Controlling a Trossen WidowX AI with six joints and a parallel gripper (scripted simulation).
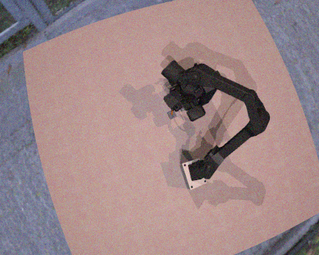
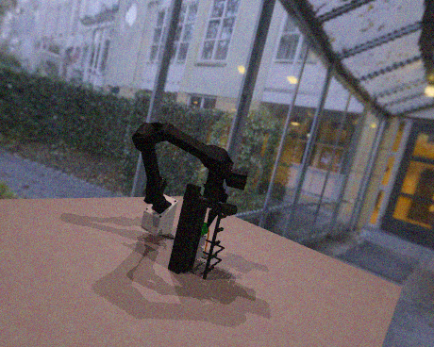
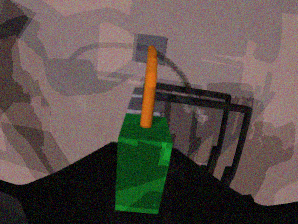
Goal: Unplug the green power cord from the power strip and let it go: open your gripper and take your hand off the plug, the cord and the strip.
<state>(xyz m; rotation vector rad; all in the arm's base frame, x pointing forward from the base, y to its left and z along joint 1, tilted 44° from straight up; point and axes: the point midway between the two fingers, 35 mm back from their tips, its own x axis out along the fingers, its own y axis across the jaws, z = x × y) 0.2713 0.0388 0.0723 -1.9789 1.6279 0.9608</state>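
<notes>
Right now my gripper tip is 1 cm short of the green plug and 3 cm to the left of it.
</notes>
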